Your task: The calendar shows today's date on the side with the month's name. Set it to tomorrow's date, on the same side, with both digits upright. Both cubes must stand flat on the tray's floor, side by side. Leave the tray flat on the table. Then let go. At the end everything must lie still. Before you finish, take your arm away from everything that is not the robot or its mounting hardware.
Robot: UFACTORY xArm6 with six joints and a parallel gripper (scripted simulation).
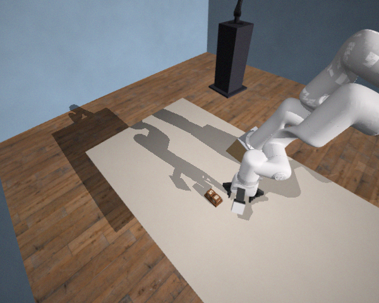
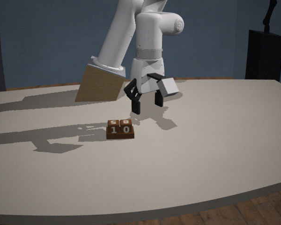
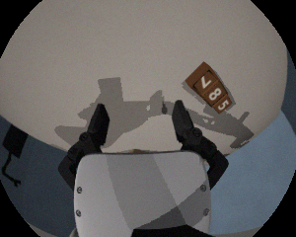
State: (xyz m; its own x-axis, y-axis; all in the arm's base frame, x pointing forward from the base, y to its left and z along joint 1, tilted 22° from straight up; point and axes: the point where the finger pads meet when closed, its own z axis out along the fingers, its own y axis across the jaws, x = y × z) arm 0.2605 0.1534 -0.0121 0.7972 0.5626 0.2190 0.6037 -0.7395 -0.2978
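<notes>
My hand is 8 cm short of the brown cube, 7 cm to the left of it and 3 cm above it. From my hand the other things lie so: brown calendar tray (8 cm ahead, 8 cm to the right, 5 cm below); brown digit cube (8 cm ahead, 10 cm to the right, 3 cm below).
</notes>
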